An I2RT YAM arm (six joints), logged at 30 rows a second.
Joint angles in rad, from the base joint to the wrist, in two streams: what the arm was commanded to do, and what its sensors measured. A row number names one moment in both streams.
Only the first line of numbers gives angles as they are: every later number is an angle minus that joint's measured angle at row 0.
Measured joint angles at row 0:
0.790, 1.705, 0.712, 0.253, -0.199, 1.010
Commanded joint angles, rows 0 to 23:
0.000, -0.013, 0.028, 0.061, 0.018, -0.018
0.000, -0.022, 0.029, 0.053, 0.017, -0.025
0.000, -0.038, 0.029, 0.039, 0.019, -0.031
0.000, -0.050, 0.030, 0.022, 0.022, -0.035
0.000, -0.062, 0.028, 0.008, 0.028, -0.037
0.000, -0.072, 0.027, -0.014, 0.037, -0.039
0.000, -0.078, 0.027, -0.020, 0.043, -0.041
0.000, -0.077, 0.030, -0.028, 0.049, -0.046
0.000, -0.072, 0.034, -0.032, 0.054, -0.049
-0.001, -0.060, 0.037, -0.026, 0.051, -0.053
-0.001, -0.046, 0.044, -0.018, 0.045, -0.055
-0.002, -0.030, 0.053, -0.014, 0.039, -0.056
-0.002, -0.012, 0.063, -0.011, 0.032, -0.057
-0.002, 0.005, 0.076, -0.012, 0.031, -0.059
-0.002, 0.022, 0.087, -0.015, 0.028, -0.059
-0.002, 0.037, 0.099, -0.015, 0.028, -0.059
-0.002, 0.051, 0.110, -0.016, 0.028, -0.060
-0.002, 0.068, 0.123, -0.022, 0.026, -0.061
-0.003, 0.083, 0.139, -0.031, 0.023, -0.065
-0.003, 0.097, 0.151, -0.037, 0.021, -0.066
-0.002, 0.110, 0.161, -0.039, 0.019, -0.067
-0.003, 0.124, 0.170, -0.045, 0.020, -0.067
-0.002, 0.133, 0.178, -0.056, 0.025, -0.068
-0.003, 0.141, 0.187, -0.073, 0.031, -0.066
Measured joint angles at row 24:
-0.002, 0.100, 0.132, -0.069, -0.001, -0.047
